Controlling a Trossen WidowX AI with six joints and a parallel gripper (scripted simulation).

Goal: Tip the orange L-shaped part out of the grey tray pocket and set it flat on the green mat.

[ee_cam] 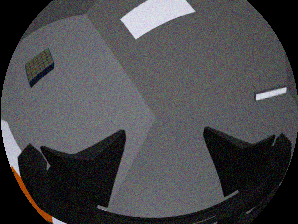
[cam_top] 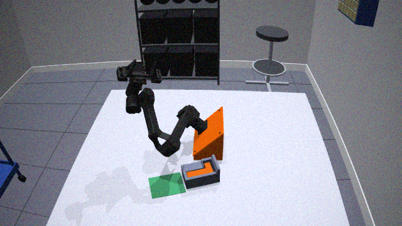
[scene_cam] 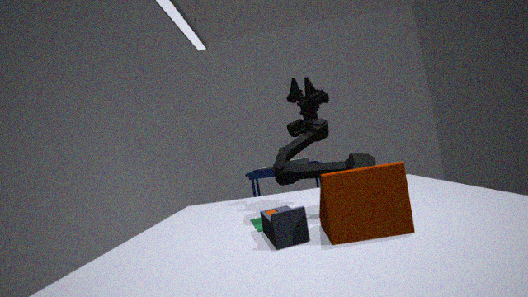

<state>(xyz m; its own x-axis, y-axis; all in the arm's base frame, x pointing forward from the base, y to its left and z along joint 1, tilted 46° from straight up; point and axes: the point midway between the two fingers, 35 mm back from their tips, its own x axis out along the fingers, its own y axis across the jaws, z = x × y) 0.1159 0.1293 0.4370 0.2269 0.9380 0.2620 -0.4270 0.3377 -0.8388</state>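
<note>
My gripper tip is 46 cm above the orange L-shaped part, 21 cm to the right of it and 15 cm short of it. From my gripper tip the other things lie so: green mat: 52 cm below, 19 cm ahead, 5 cm to the left.
</note>
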